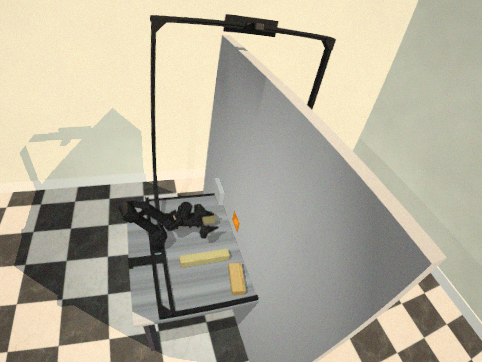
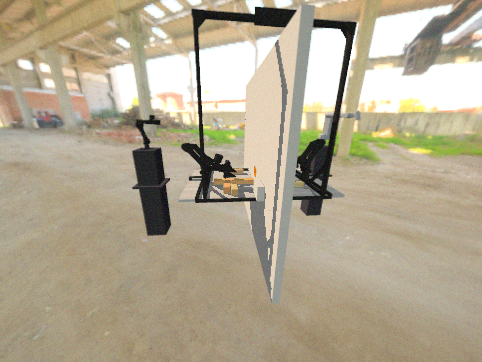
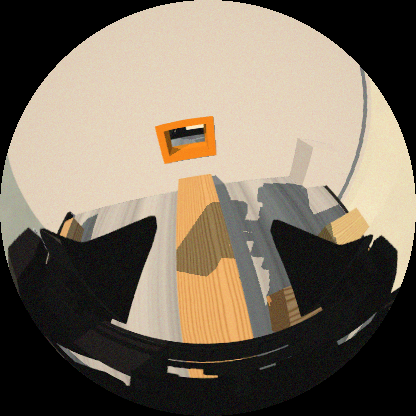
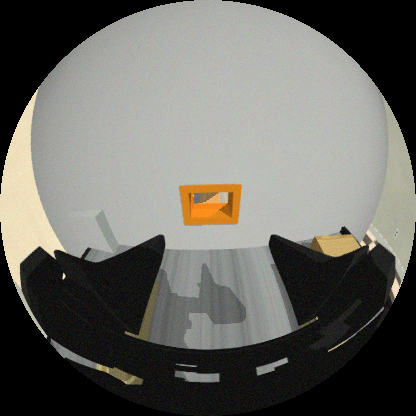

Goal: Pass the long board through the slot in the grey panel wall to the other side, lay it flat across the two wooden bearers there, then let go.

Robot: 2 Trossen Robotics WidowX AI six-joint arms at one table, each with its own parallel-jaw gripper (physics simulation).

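Places are measured from the left arm's base along level axes (x left, y ahead, z down), in centimetres.
Where they show: left gripper, fingertip midpoint: (image 2: 236, 174) (image 3: 216, 224); right gripper, fingertip midpoint: (image 1: 216, 220) (image 4: 218, 241); right arm's base, origin of the base link: (image 1: 157, 247) (image 2: 304, 178) (image 3: 180, 132).
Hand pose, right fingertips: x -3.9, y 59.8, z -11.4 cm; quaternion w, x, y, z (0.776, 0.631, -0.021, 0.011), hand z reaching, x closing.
Things, the pixels of their top centre, and the offset from my right fingertips. "spot": a spot on its surface instead. Level surfaces: height alone.
- long board, middle of its top: (image 3: 206, 273) (image 4: 208, 188) (image 2: 233, 179) dx -0.8, dy -35.0, dz +9.8 cm
- table, its level: dz +13.3 cm
- orange-framed slot, surface spot: (image 4: 209, 219) (image 1: 234, 224) spot: dx -0.7, dy -11.3, dz +5.8 cm
- small block, middle of its top: (image 4: 114, 341) (image 1: 193, 217) dx -11.8, dy +9.8, dz +8.9 cm
- white post, surface spot: (image 1: 219, 190) spot: dx -26.2, dy -8.8, dz +3.6 cm
The long board (image 3: 205, 271) (image 2: 234, 181) lies flat on the table (image 3: 154, 306) (image 2: 186, 195). Its far end points at the orange-framed slot (image 3: 185, 154) (image 2: 255, 171) (image 1: 235, 220) (image 4: 209, 219) in the panel wall (image 3: 194, 69) (image 2: 265, 126) (image 1: 293, 179) (image 4: 209, 96). My left gripper (image 3: 216, 224) (image 2: 232, 168) is open and hangs over the board, one finger on each side, with its shadow on the wood. On the other side, two wooden bearers (image 1: 204, 257) (image 1: 237, 278) lie on the table. My right gripper (image 1: 215, 223) (image 4: 218, 241) is open and empty, facing the slot.
Loose wooden blocks (image 3: 347, 227) (image 3: 283, 310) (image 2: 230, 188) lie beside the board. A small block (image 1: 209, 219) sits by the right gripper. A white post (image 1: 219, 190) stands against the wall. A black frame (image 1: 154, 108) (image 2: 198, 108) rings the table. A black pedestal (image 2: 151, 190) stands apart.
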